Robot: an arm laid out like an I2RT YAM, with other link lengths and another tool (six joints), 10 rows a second.
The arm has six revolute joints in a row. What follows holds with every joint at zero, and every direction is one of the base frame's.
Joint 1 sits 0.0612 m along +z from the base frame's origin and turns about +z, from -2.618 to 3.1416 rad.
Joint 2 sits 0.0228 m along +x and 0.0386 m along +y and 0.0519 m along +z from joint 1 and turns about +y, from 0 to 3.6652 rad.
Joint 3 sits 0.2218 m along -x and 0.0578 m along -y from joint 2 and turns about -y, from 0 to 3.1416 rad.
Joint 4 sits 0.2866 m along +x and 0.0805 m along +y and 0.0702 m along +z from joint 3 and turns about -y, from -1.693 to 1.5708 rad.
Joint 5 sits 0.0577 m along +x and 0.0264 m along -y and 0.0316 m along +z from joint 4 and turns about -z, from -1.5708 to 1.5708 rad.
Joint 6 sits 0.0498 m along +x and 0.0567 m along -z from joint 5 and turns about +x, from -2.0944 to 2.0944 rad.
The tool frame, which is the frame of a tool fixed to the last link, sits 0.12 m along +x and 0.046 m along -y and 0.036 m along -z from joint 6; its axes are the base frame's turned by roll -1.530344, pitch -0.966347 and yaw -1.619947 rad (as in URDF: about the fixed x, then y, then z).
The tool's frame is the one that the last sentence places.
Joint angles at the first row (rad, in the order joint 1, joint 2, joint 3, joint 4, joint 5, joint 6):
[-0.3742 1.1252 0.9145 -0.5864 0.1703 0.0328]
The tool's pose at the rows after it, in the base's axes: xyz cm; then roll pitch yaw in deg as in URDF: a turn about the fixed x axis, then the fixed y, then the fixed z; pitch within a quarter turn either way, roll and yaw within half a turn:
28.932 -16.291 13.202 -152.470 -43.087 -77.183
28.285 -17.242 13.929 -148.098 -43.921 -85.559
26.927 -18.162 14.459 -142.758 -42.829 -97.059
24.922 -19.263 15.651 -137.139 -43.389 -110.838
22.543 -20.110 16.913 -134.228 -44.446 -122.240
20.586 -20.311 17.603 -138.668 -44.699 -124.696
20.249 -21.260 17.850 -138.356 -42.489 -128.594
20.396 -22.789 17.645 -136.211 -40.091 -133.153
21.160 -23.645 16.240 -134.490 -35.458 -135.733
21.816 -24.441 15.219 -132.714 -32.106 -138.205
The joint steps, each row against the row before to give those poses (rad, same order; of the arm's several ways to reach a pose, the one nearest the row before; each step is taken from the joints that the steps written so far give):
[-0.0027 -0.0253 -0.0067 0.0260 0.0532 0.0378]
[-0.0214 -0.0244 -0.0067 0.0223 0.0431 0.0619]
[-0.0321 -0.0323 -0.0086 0.0014 0.0519 0.1050]
[-0.0194 -0.0413 -0.0070 -0.0014 0.1181 0.1067]
[-0.0150 -0.0181 0.0168 -0.0400 0.1292 0.0866]
[-0.0220 0.0390 0.0677 -0.1179 0.0563 0.0603]
[-0.0495 0.0406 0.0485 -0.0255 -0.0152 0.0459]
[-0.0593 0.0374 0.0231 0.0321 -0.0288 0.0290]
[-0.0455 0.0259 -0.0125 0.0483 -0.0655 0.0506]
[-0.0316 0.0221 -0.0122 0.0499 -0.0400 0.0409]

